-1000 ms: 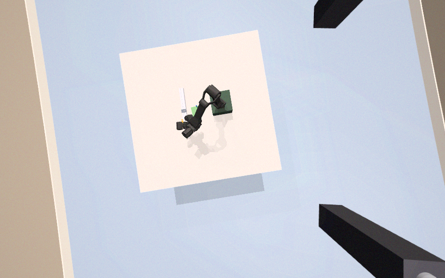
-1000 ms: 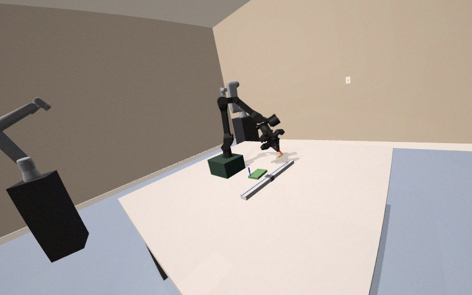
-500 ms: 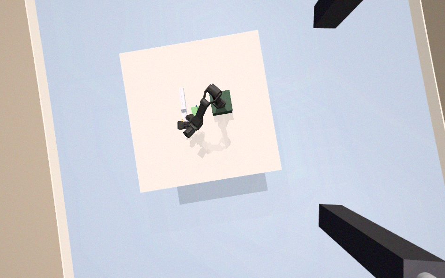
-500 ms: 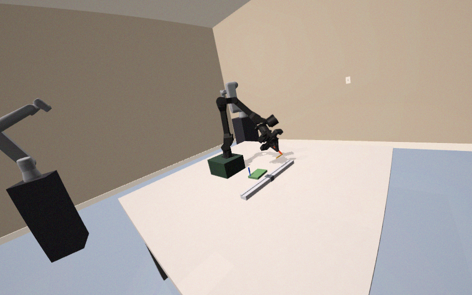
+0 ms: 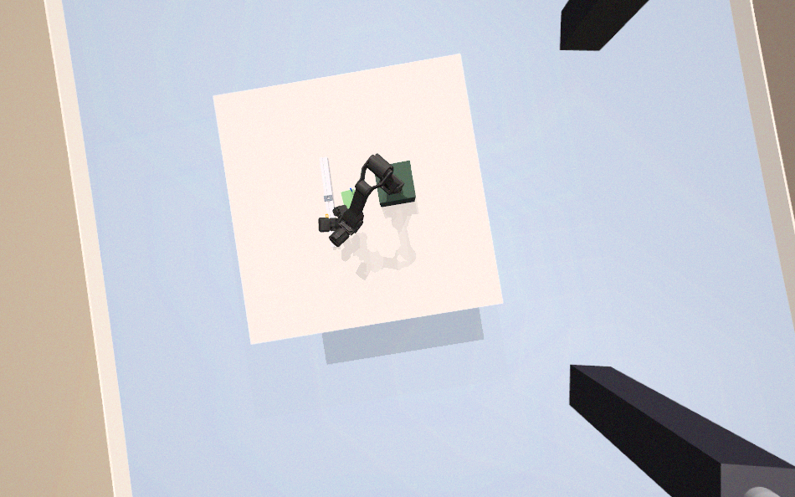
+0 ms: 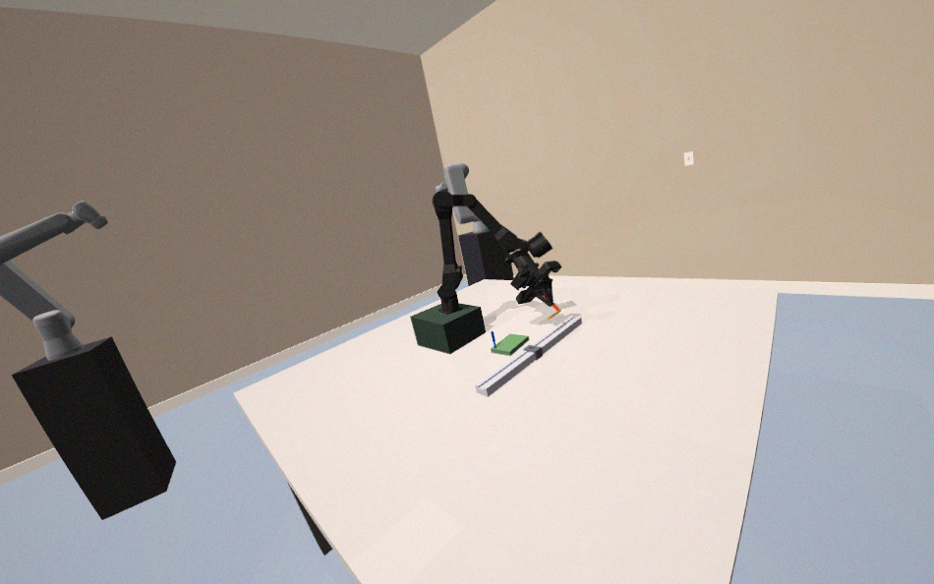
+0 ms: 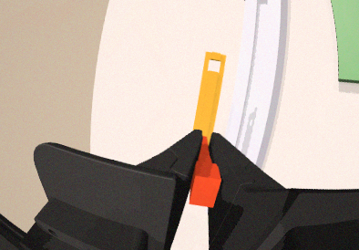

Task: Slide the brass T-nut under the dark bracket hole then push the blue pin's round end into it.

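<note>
My gripper tip is 40 mm short of the aluminum rail, 130 mm to the left of it and 80 mm above it. From my gripper tip the other things lie so: brass T-nut 20 mm to the right; then blue pin 80 mm behind, 180 mm to the right, 70 mm below; then green tray 70 mm behind, 160 mm to the right, 90 mm below.
</note>
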